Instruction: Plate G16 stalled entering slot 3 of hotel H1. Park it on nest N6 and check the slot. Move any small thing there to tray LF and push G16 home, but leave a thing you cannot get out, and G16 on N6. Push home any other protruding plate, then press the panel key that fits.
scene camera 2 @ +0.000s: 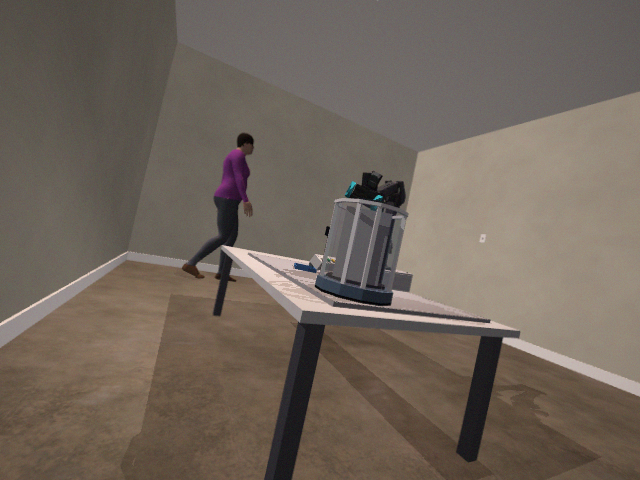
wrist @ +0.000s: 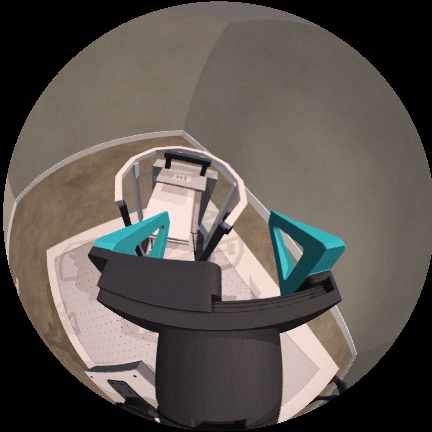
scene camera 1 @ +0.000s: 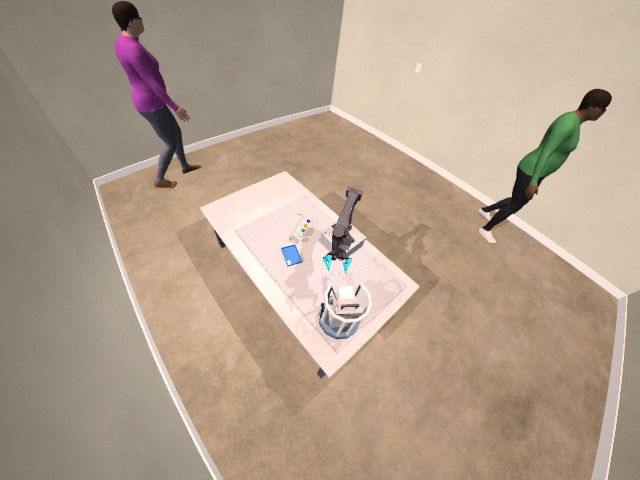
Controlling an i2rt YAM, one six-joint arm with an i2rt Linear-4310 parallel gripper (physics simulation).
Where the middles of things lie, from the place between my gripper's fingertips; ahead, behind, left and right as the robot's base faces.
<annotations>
I see the round plate rack [scene camera 2: 364,239] 2 cm ahead of my hand, 13 cm to the left of it and 19 cm below it.
</annotations>
